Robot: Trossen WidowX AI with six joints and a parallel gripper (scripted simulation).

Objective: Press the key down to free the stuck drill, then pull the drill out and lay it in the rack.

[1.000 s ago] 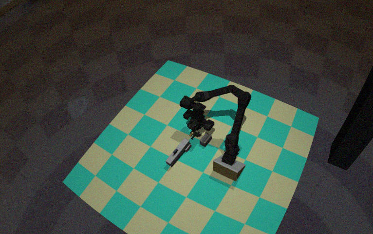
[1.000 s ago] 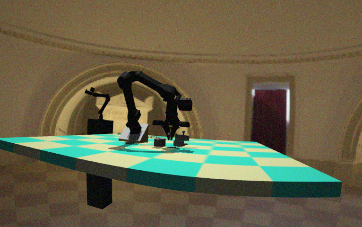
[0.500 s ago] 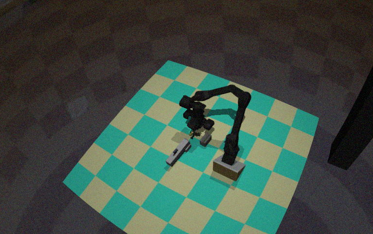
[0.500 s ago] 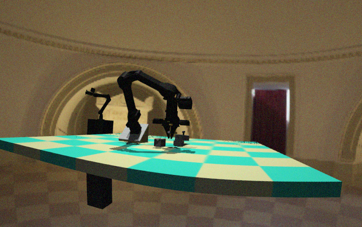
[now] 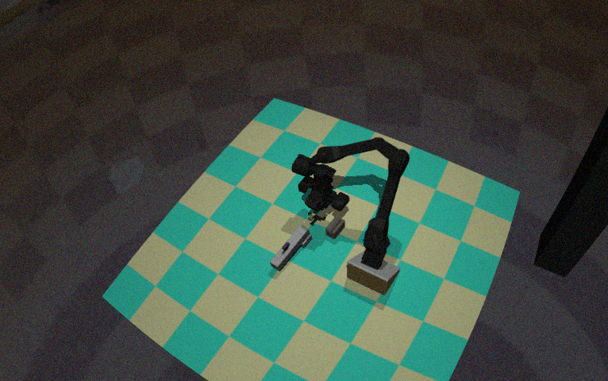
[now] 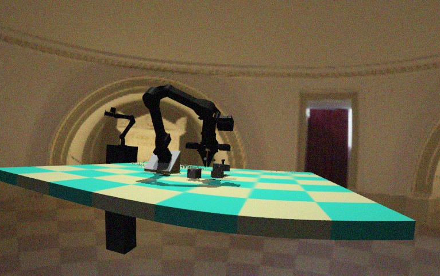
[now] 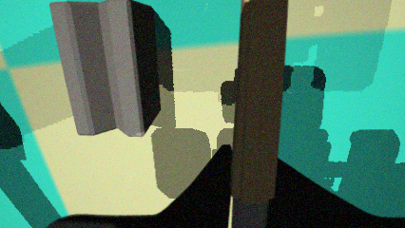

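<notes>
The rack is 7 cm behind my gripper tip, 4 cm to the left of it and 4 cm below it. From my gripper tip the other things lie so: dark key (3 cm ahead, 22 cm to the left); then drill (4 cm to the left, 3 cm above).
</notes>
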